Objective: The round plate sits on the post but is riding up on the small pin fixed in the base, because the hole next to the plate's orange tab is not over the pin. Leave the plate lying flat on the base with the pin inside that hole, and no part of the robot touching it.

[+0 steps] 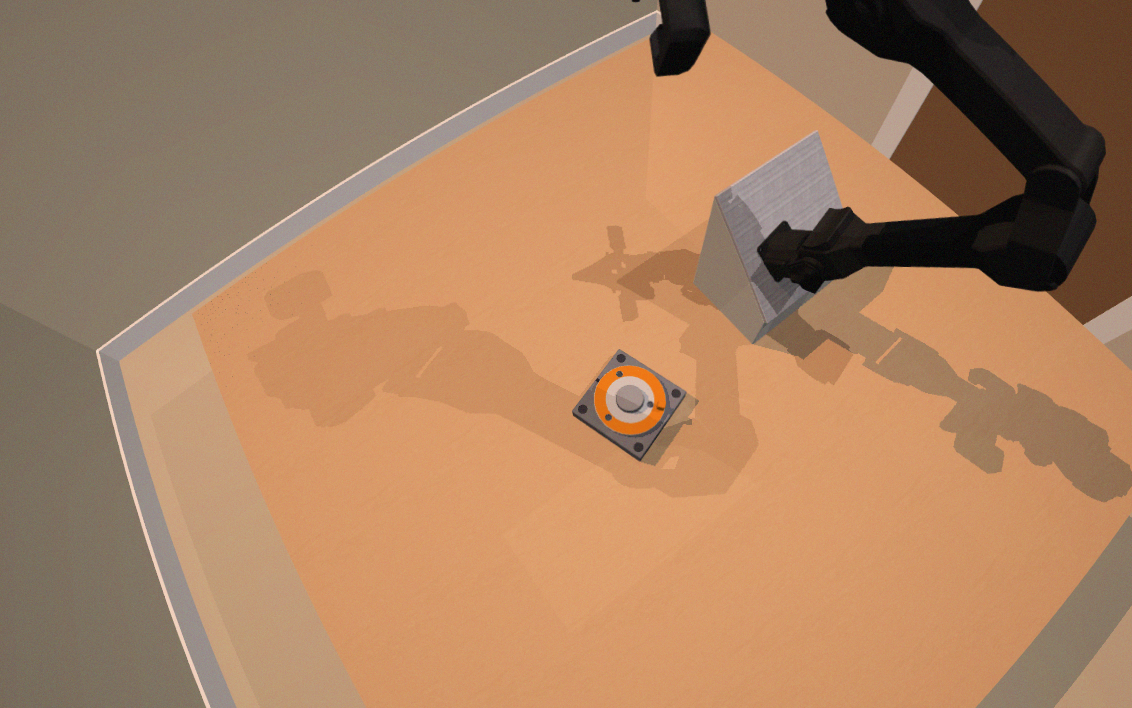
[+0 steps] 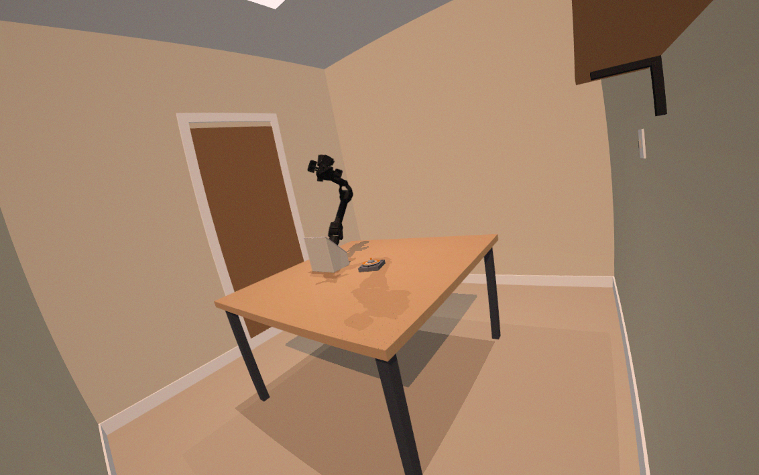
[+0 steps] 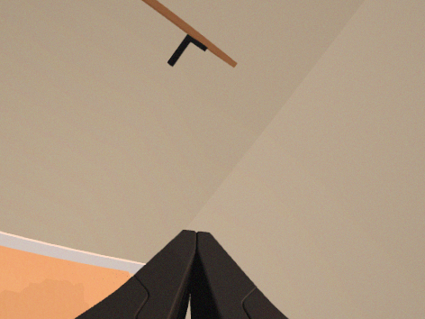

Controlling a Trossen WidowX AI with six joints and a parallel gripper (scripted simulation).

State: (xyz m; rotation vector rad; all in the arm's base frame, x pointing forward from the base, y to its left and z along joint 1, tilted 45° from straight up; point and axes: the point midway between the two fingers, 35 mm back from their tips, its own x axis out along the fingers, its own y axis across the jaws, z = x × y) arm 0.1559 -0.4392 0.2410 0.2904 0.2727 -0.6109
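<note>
The orange round plate is 3 cm ahead of my gripper tip, 16 cm to the left of it and 56 cm below it. The rest, counted from my gripper tip: grey square base: 4 cm ahead, 14 cm to the left, 57 cm below.
</note>
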